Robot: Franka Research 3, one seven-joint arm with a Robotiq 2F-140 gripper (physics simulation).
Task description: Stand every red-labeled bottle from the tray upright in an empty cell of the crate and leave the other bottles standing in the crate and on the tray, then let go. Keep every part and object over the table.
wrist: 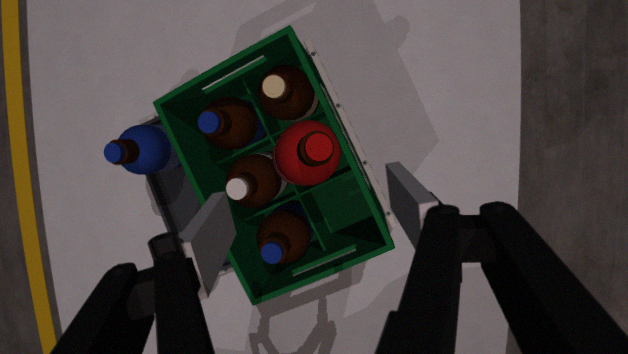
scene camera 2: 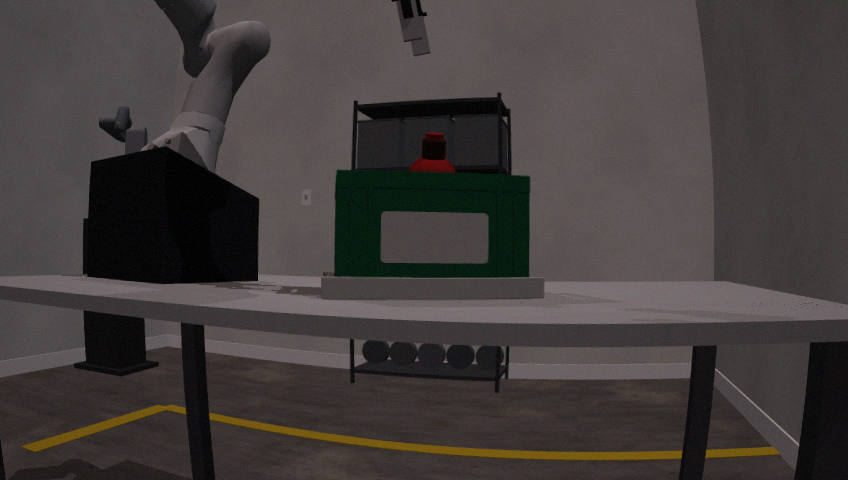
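Note:
The green crate (scene camera 2: pixel 357 237) (wrist: pixel 222 65) has six cells. A red bottle (scene camera 2: pixel 432 163) (wrist: pixel 287 155) with a red cap stands upright in the middle cell of its right column in the wrist view. A cream-capped bottle (wrist: pixel 295 100) is in the cell above it; the cell below is empty. The left column holds a blue-capped bottle (wrist: pixel 237 122), a white-capped bottle (wrist: pixel 262 177) and another blue-capped bottle (wrist: pixel 287 232). A blue bottle (wrist: pixel 145 150) stands outside the crate by the dark tray (wrist: pixel 172 200), which is partly hidden. My gripper (scene camera 2: pixel 420 47) (wrist: pixel 308 199) is open and empty, high above the crate.
A pale slab (scene camera 2: pixel 432 287) lies in front of and below the crate on the table (scene camera 2: pixel 666 297). A pale strip with screws (wrist: pixel 350 130) runs along the crate's right side. The black robot base block (scene camera 2: pixel 166 220) stands at the left. A dark shelf rack (scene camera 2: pixel 499 133) is behind.

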